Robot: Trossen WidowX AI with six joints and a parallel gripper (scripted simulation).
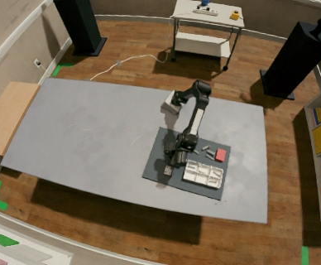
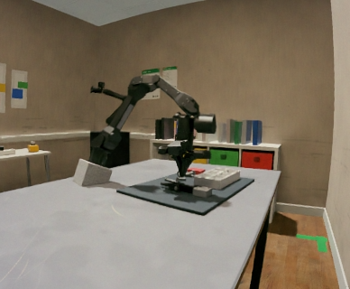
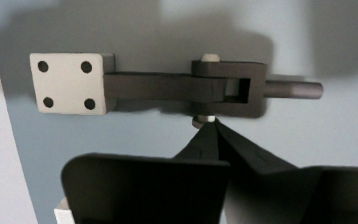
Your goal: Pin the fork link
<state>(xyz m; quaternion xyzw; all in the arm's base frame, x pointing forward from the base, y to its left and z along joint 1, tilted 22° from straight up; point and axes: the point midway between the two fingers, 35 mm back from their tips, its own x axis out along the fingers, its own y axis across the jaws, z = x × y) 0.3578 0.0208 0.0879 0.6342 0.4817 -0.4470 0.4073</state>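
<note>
Right now my hand is 7 cm above the headed pin and 2 cm to the left of it. The rest, counted from my hand: eye plate: 7 cm below, 2 cm to the right, 1 cm ahead; then fork link: 7 cm below, 3 cm behind, 2 cm to the right; then grey block: 9 cm ahead, 6 cm below, 4 cm to the right.
</note>
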